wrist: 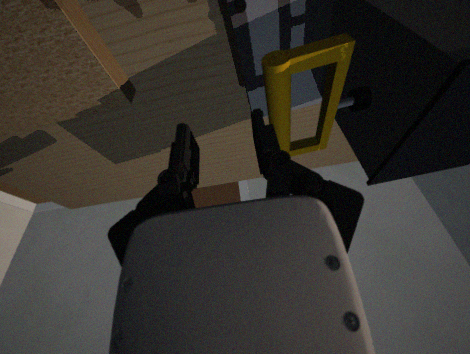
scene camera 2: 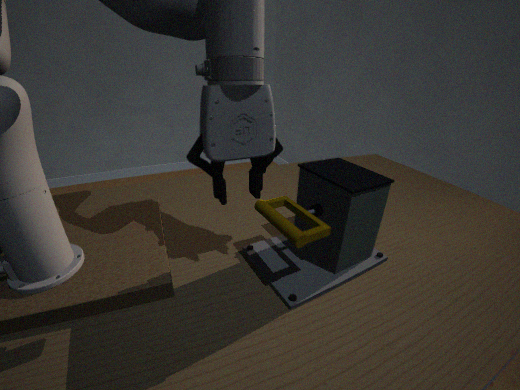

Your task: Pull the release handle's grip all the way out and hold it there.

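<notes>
The release handle is a yellow rectangular loop (scene camera 2: 281, 220) (wrist: 279, 107) with a thick round grip bar on the side away from the box. A short metal rod (scene camera 2: 312, 210) (wrist: 345, 103) joins it to the front of a dark box (scene camera 2: 365, 225) (wrist: 400, 100). My gripper (scene camera 2: 239, 198) (wrist: 222, 130) is open and empty, pointing down. In the scene view it is to the left of the loop and a little above it. In the wrist view its right finger is close beside the grip bar; whether they touch I cannot tell.
The box stands on a grey base plate (scene camera 2: 320, 290) with dark bolts at its corners, on the wooden table (scene camera 2: 425, 310). The robot's base stands on a raised wooden board (scene camera 2: 120, 260) (wrist: 45, 65) at the left. A wall (scene camera 2: 400, 90) rises behind the table.
</notes>
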